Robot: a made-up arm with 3 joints.
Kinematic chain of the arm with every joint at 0, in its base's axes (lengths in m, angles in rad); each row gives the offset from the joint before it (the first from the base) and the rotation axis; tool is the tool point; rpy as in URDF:
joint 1: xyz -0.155 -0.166 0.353 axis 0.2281 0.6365 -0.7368
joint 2: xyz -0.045 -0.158 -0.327 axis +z
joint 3: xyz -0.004 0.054 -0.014 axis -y
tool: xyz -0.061 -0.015 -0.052 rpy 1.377 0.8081 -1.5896
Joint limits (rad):
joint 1: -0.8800..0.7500
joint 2: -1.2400..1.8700
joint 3: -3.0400..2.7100
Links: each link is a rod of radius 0.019 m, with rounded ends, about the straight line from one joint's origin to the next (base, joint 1, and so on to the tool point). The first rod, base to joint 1, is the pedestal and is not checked.
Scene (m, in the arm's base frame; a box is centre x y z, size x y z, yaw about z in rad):
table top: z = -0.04
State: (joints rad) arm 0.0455 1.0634 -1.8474
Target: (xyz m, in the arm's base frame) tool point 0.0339 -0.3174 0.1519
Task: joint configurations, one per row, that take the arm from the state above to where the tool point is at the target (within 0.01 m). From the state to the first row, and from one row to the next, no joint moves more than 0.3 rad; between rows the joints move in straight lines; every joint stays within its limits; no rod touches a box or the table.
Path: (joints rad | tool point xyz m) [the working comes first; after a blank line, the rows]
Joints at the target: -0.6687 -1.0159 -2.7259
Straight joint move there: clear.

1: -0.0565 0.7664 -1.9729 | -0.2313 -0.3222 0.0874
2: -0.1585 0.4693 -2.0984 | -0.1910 -0.3137 0.0901
3: -0.2606 0.1723 -2.2239 | -0.1462 -0.3074 0.0956
4: -0.3626 -0.1248 -2.3494 | -0.0991 -0.3044 0.1048
5: -0.4646 -0.4218 -2.4749 | -0.0519 -0.3053 0.1177
6: -0.5666 -0.7189 -2.6004 | -0.0069 -0.3099 0.1339
7: -0.6687 -1.0159 -2.7259 | 0.0339 -0.3174 0.1519

